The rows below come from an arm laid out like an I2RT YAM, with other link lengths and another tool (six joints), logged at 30 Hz.
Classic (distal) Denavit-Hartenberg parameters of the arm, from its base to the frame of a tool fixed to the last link. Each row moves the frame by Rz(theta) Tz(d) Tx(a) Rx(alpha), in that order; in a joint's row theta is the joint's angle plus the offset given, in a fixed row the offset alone. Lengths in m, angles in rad.
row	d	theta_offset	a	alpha
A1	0.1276	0	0.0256	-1.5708
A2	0	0	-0.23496	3.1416
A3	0	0.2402	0.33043	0
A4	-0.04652	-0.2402	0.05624	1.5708
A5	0.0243	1.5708	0	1.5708
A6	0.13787	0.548	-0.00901	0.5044
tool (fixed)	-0.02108	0	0	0
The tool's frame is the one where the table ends.
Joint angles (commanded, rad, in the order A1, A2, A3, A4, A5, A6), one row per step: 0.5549, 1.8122, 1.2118, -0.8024, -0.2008, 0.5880; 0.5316, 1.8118, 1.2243, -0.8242, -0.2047, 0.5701; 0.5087, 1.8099, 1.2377, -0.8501, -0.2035, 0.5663; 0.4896, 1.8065, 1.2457, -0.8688, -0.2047, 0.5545; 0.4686, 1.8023, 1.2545, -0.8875, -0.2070, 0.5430; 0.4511, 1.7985, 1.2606, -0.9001, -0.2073, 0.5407; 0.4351, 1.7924, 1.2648, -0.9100, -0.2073, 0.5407; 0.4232, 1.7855, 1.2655, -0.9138, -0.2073, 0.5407; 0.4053, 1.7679, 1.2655, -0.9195, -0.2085, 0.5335
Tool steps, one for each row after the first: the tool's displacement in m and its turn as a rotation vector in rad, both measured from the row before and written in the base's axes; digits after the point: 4 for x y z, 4 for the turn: 0.0059, -0.0067, 0.0041, -0.0019, 0.0050, -0.0054; 0.0057, -0.0074, 0.0048, -0.0064, 0.0077, -0.0194; 0.0041, -0.0062, 0.0038, -0.0028, 0.0041, -0.0075; 0.0046, -0.0067, 0.0044, -0.0009, 0.0033, -0.0095; 0.0040, -0.0057, 0.0033, -0.0010, 0.0020, -0.0152; 0.0036, -0.0053, 0.0036, 0.0002, -0.0004, -0.0160; 0.0027, -0.0040, 0.0028, 0.0016, -0.0035, -0.0119; 0.0037, -0.0059, 0.0065, 0.0056, -0.0122, -0.0108
